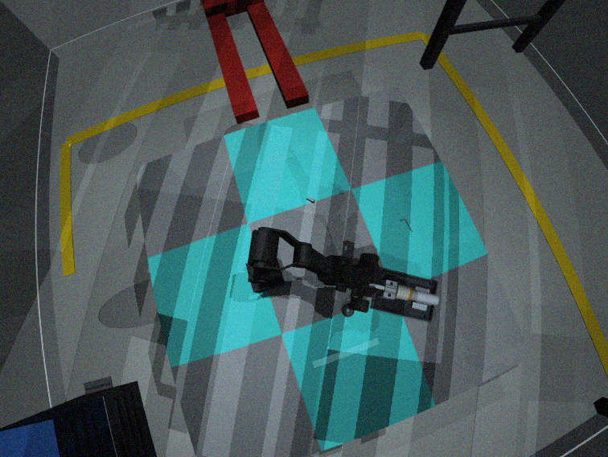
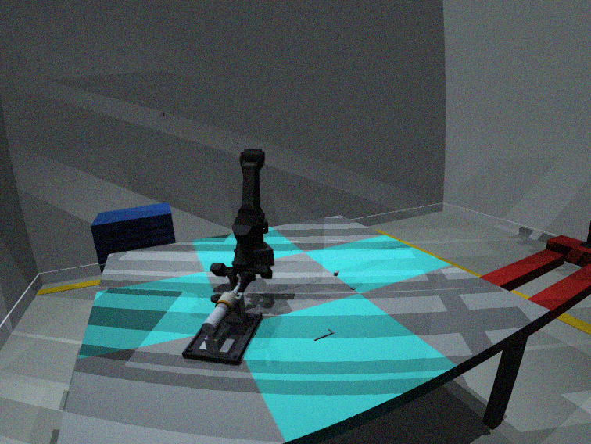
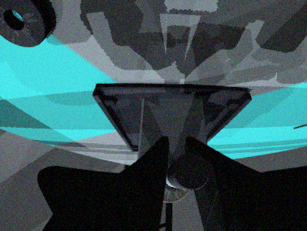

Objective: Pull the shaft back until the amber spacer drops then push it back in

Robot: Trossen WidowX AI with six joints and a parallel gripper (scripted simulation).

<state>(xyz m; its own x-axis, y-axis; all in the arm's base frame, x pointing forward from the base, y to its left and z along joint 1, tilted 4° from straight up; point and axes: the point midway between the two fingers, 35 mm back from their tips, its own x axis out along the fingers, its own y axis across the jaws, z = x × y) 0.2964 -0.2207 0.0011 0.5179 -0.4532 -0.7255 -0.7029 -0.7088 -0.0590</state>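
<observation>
Now: the thin grey shaft 30 mm to the right of my gripper tip, 30 mm ahead of it and 20 mm above it. Round my gripper tip: amber spacer (70 mm to the right, 70 mm ahead, 20 mm above); then hex key (250 mm ahead, 140 mm to the left, 50 mm below); then dark ring (120 mm behind, 50 mm below, 20 mm to the right).
</observation>
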